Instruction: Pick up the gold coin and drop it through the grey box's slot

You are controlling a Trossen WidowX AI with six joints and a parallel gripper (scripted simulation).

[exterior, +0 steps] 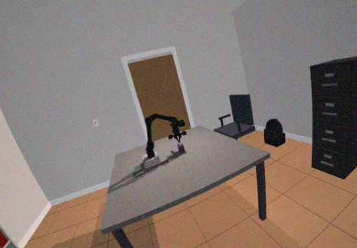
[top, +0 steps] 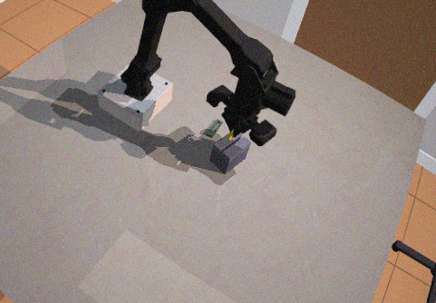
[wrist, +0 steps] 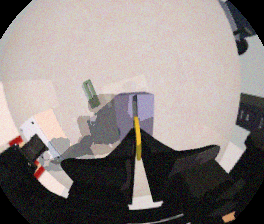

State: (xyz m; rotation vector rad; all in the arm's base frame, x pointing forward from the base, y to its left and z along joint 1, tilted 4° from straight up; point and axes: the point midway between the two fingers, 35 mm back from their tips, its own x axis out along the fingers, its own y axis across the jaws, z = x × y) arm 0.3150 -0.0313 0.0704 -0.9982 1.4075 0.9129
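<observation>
Right now the gold coin is 10 mm above my gripper tip.
</observation>
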